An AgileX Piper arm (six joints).
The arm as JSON. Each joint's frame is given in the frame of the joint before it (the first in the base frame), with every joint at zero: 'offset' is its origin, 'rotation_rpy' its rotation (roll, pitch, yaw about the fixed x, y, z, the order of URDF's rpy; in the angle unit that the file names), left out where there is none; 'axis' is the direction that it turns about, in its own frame. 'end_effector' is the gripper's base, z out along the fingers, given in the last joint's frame.
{
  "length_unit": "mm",
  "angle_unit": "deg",
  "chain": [
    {
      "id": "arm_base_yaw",
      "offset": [
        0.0,
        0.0,
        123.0
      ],
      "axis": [
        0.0,
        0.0,
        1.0
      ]
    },
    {
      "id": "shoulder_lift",
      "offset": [
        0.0,
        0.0,
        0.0
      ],
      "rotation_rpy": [
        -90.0,
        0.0,
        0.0
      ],
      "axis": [
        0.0,
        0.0,
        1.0
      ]
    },
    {
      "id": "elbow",
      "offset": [
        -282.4,
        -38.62,
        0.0
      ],
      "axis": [
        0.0,
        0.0,
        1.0
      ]
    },
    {
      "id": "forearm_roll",
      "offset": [
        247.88,
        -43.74,
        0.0
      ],
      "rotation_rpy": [
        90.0,
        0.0,
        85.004
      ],
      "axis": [
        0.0,
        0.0,
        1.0
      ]
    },
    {
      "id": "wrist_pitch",
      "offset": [
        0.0,
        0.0,
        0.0
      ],
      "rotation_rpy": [
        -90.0,
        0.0,
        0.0
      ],
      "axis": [
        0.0,
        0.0,
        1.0
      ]
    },
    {
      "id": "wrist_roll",
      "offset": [
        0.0,
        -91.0,
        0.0
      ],
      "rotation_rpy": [
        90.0,
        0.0,
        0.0
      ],
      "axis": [
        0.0,
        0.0,
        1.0
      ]
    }
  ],
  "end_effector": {
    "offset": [
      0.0,
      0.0,
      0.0
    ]
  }
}
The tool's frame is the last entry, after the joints.
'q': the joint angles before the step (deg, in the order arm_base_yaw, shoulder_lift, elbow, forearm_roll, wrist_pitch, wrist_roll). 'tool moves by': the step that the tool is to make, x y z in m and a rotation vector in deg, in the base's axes. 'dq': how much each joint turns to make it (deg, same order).
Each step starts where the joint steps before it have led.
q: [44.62 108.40 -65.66 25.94 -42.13 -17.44]
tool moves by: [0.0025 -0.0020 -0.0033 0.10 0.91 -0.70]
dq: [-0.36 0.35 0.01 0.72 0.27 0.07]
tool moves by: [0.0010 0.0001 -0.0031 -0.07 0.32 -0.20]
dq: [-0.05 0.44 0.00 0.15 -0.15 0.10]
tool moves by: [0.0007 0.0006 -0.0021 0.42 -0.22 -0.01]
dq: [-0.01 0.46 -0.01 -0.42 -0.77 0.72]
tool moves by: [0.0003 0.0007 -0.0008 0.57 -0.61 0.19]
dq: [0.00 0.34 0.01 -0.82 -1.01 0.94]
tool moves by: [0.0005 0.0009 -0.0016 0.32 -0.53 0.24]
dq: [-0.01 0.45 -0.02 -0.82 -0.89 0.76]
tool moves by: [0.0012 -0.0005 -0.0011 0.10 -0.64 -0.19]
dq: [-0.16 0.35 0.00 -0.39 -0.91 0.17]
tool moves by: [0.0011 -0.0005 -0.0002 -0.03 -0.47 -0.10]
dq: [-0.17 0.18 -0.07 -0.33 -0.46 0.03]
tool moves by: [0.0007 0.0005 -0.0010 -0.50 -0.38 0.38]
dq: [-0.13 0.25 -0.09 -0.82 -0.09 0.03]
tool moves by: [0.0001 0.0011 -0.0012 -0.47 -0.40 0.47]
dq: [-0.01 0.27 -0.05 -0.81 -0.18 0.05]
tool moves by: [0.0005 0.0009 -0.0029 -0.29 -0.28 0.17]
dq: [0.00 0.51 0.00 -0.48 -0.53 0.09]
